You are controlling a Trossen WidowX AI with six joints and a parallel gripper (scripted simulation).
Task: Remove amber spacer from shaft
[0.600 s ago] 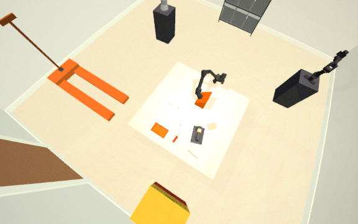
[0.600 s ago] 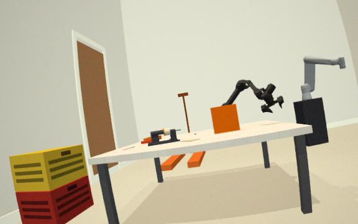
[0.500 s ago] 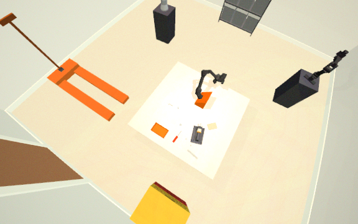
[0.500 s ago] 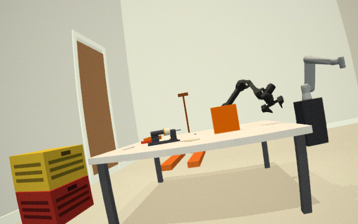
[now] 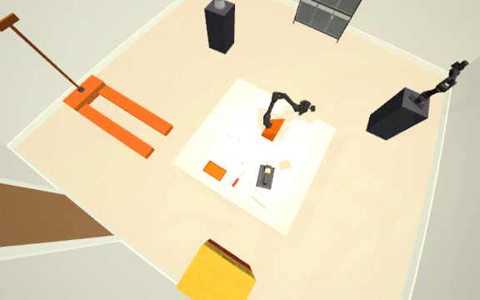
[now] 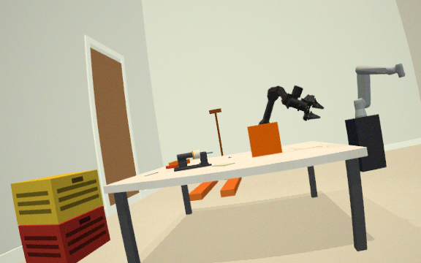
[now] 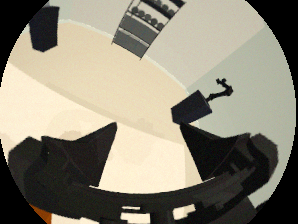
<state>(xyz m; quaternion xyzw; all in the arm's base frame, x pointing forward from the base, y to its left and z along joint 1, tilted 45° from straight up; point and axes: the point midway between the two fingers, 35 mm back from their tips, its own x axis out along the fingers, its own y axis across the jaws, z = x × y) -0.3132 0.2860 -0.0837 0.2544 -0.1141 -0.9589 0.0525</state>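
Now: gripper tip 780 mm short of the grey shaft, 90 mm to the left of it and 120 mm above it. Also, from my gripper tip: beige card (630 mm ahead, 50 mm to the left, 200 mm below); then white spacer (800 mm ahead, 80 mm to the right, 120 mm below); then dark shaft fixture (840 mm ahead, 70 mm to the right, 150 mm below).
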